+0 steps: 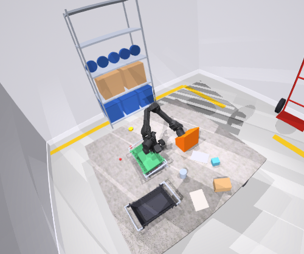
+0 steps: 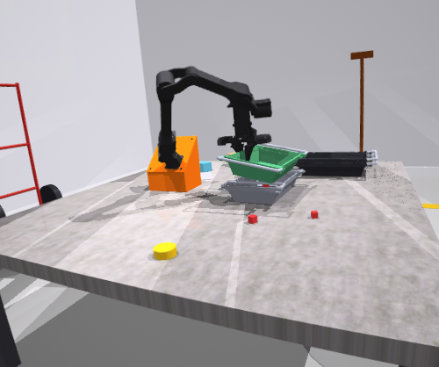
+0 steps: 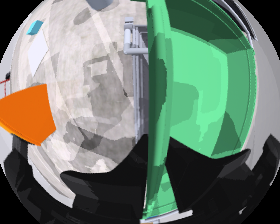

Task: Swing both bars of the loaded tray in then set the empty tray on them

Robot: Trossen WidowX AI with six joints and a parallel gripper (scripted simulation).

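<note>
My gripper tip is 8 cm short of the green tray and 2 cm below it. From my gripper tip the other things lie so: yellow disc (53 cm to the right, 9 cm below, 1 cm ahead); then blue cube (37 cm behind, 35 cm to the left, 8 cm below); then grey cylinder (27 cm to the left, 8 cm behind, 7 cm below).
</note>
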